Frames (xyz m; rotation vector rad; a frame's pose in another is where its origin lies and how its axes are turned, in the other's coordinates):
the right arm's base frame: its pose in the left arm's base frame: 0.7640 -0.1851 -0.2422 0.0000 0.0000 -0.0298
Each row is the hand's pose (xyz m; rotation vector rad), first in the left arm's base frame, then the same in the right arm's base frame.
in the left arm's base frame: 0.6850 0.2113 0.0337 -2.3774 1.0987 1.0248
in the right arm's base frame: -0.0908 0.3939 0.2759 -2.4006 1.0663 1.0347
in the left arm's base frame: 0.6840 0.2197 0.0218 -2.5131 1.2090 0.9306
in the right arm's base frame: -0.0920 0.4022 0.2640 -2.5378 1.1746 0.9375
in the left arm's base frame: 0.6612 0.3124 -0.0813 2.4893 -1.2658 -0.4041
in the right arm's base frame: -0.1176 0.4942 0.1609 2.5050 -1.2271 -0.3968
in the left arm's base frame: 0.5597 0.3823 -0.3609 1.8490 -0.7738 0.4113
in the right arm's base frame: -0.2211 0.5611 -0.1187 1.8624 -0.7470 0.4303
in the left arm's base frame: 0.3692 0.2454 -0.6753 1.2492 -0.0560 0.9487
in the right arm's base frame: -0.4075 0.4185 -0.4331 1.2530 -0.0375 0.9744
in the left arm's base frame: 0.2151 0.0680 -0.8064 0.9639 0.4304 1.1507
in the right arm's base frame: -0.5562 0.2366 -0.5642 0.9603 0.4461 1.1776
